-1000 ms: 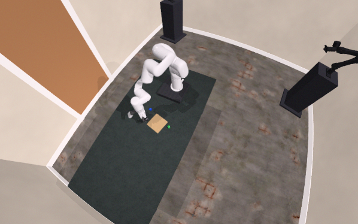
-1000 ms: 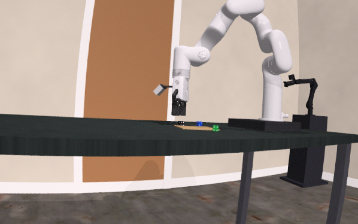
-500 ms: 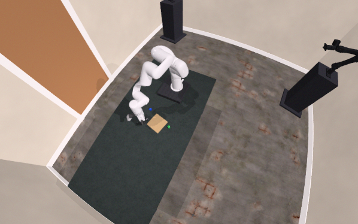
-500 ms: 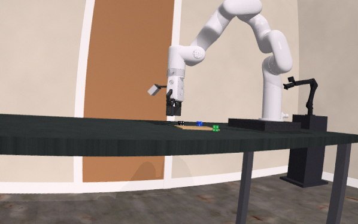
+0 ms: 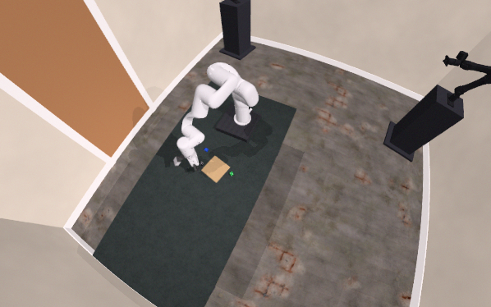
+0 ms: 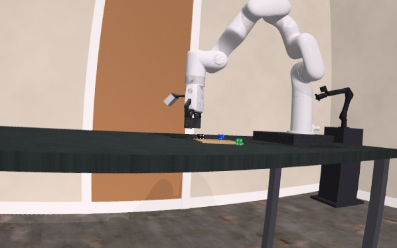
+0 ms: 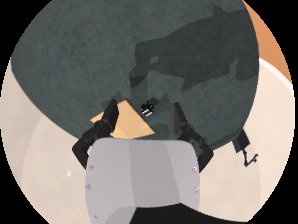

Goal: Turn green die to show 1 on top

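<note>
Right now my hand is 40 mm above the black die, 30 mm past it and 10 mm to the right of it. From my hand the other things lie so: tan mat (110 mm to the left, 60 mm behind, 50 mm below); green die (230 mm to the left, 90 mm behind, 40 mm below); blue die (130 mm behind, 40 mm below, 30 mm to the right).
</note>
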